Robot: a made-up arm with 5 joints. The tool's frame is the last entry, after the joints. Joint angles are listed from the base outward.
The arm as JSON. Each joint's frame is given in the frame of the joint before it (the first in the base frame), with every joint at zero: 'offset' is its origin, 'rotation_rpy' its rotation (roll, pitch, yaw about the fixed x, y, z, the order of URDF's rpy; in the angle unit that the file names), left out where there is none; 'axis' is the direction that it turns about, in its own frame. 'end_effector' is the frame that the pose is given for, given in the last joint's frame.
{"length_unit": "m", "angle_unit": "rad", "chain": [
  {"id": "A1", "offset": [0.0, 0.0, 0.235], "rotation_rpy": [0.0, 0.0, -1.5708], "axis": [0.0, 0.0, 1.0]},
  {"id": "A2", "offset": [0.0, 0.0, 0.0], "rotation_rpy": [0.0, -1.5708, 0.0], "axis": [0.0, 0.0, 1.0]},
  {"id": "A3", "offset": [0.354, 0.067, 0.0], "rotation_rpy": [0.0, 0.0, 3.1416], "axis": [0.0, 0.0, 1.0]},
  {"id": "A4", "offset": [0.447, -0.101, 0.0], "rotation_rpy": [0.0, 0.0, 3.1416], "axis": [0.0, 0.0, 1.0]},
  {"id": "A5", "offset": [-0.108, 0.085, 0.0], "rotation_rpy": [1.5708, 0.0, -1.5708], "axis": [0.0, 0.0, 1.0]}
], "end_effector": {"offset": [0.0, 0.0, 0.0], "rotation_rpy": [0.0, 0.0, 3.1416]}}
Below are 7 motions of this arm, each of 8 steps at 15 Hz.
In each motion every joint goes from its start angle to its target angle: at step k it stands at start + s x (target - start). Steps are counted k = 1, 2, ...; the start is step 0. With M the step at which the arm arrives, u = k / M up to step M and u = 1 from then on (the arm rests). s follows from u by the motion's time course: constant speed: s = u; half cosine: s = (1 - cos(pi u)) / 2; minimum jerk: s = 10 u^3 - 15 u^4 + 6 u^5.
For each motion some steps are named. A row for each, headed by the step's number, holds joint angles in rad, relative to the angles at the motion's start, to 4 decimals.
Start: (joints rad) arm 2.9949 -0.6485 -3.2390 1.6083 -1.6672
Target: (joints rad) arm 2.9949 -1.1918 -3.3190 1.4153 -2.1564
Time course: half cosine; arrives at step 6
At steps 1, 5, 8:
1: 0.0000 -0.0364 -0.0054 -0.0129 -0.0328
5: 0.0000 -0.5069 -0.0746 -0.1801 -0.4564
8: 0.0000 -0.5433 -0.0800 -0.1930 -0.4892

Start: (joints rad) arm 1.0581 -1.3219 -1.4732 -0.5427 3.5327
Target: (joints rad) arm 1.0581 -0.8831 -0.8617 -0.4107 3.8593
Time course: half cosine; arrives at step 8
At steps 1, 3, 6, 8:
1: 0.0000 0.0167 0.0233 0.0050 0.0124
3: 0.0000 0.1354 0.1887 0.0407 0.1008
6: 0.0000 0.3745 0.5219 0.1127 0.2788
8: 0.0000 0.4388 0.6115 0.1320 0.3266

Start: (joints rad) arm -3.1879 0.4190 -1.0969 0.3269 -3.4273
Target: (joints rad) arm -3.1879 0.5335 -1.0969 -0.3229 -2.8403
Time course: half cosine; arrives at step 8
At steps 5, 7, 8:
5: 0.0000 0.0792 0.0000 -0.4492 0.4058
7: 0.0000 0.1101 0.0000 -0.6251 0.5647
8: 0.0000 0.1145 0.0000 -0.6498 0.5870

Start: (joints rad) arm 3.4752 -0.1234 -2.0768 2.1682 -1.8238
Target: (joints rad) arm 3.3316 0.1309 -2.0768 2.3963 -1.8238
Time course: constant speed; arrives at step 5
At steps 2, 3, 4, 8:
2: -0.0574 0.1017 0.0000 0.0912 0.0000
3: -0.0862 0.1526 0.0000 0.1369 0.0000
4: -0.1149 0.2034 0.0000 0.1825 0.0000
8: -0.1436 0.2543 0.0000 0.2281 0.0000

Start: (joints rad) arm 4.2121 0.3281 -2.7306 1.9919 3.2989
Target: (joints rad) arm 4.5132 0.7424 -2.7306 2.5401 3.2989
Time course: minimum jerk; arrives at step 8
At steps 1, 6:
1: 0.0048 0.0067 0.0000 0.0088 0.0000
6: 0.2699 0.3714 0.0000 0.4915 0.0000

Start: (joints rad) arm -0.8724 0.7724 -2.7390 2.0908 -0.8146
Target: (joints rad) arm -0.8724 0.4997 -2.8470 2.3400 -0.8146
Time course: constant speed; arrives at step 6
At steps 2, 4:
2: 0.0000 -0.0909 -0.0360 0.0831 0.0000
4: 0.0000 -0.1818 -0.0720 0.1661 0.0000

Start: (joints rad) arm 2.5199 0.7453 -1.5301 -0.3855 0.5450
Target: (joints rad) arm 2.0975 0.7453 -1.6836 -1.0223 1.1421
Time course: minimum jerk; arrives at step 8
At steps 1, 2, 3, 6, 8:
1: -0.0068 0.0000 -0.0025 -0.0102 0.0096
2: -0.0437 0.0000 -0.0159 -0.0659 0.0618
3: -0.1162 0.0000 -0.0422 -0.1753 0.1643
6: -0.3787 0.0000 -0.1376 -0.5709 0.5353
8: -0.4224 0.0000 -0.1535 -0.6368 0.5971

